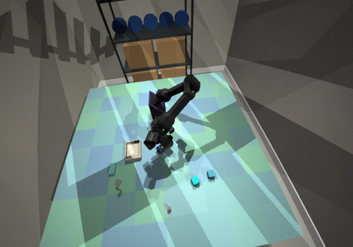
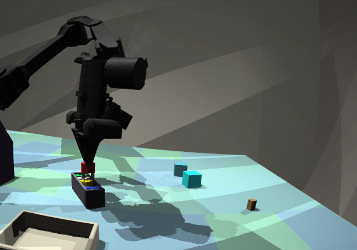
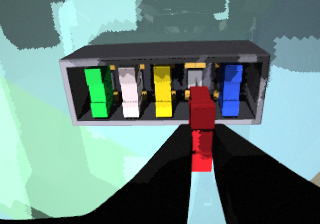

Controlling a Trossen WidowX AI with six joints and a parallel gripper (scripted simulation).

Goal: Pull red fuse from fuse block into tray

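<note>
Now: the beige tray 20 cm to the right of my gripper tip and 8 cm below it. Also, from my gripper tip: red fuse (1 cm below); then grey piece (19 cm ahead, 28 cm to the right, 8 cm below); then green piece (25 cm ahead, 26 cm to the right, 7 cm below).
</note>
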